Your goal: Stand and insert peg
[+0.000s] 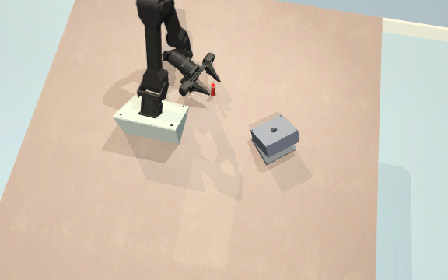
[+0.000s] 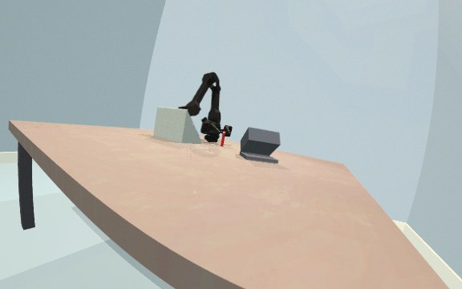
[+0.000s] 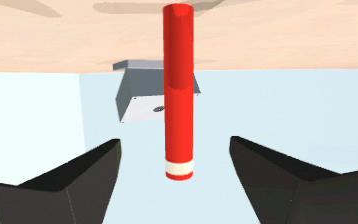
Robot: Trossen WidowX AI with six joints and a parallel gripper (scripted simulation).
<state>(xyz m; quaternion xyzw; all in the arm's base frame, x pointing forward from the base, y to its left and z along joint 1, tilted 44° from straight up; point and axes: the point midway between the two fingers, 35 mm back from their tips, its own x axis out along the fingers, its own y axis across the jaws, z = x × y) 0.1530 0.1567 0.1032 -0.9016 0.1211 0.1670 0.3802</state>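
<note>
My gripper tip is now 10 mm past the red peg and 10 mm above it. The rest, counted from my gripper tip: grey sloped panel (260 mm ahead, 120 mm to the right).
</note>
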